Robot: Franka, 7 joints.
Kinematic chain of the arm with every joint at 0, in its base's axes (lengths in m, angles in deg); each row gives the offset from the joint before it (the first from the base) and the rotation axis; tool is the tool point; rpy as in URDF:
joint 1: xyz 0 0 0.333 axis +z
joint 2: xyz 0 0 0 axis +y
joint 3: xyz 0 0 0.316 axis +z
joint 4: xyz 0.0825 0 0 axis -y
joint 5: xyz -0.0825 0 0.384 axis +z
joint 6: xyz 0 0 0 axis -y
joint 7: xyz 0.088 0 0 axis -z
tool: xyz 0 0 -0.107 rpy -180 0 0
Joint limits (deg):
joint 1: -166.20..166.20
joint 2: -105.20..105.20
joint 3: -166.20..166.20
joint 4: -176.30..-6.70
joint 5: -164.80..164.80
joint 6: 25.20..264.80
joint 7: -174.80..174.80
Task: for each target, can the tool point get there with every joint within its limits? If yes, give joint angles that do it. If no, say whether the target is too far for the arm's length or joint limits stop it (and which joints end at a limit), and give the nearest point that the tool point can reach.
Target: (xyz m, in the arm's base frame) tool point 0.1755 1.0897 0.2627
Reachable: no: too far | nearest point 0.1361 0.8453 0.2785 | short by 0.248 m
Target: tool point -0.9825 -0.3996 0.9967
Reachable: no: too far | nearest point -0.6737 -0.2740 0.7881 | short by 0.393 m
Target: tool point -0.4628 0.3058 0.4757
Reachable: yes | joints -96.71 -58.04 -93.44 -86.72 7.87 61.52 69.39
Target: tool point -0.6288 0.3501 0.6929
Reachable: yes | joints 9.62 -45.31 98.45 -58.34 -87.92 171.57 72.92
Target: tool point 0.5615 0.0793 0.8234
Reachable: yes | joints 138.09 -6.69 -133.76 -83.69 -44.48 195.80 -102.37
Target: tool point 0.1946 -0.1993 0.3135
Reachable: yes | joints 96.93 -2.62 -119.60 -151.68 -52.67 44.39 137.22
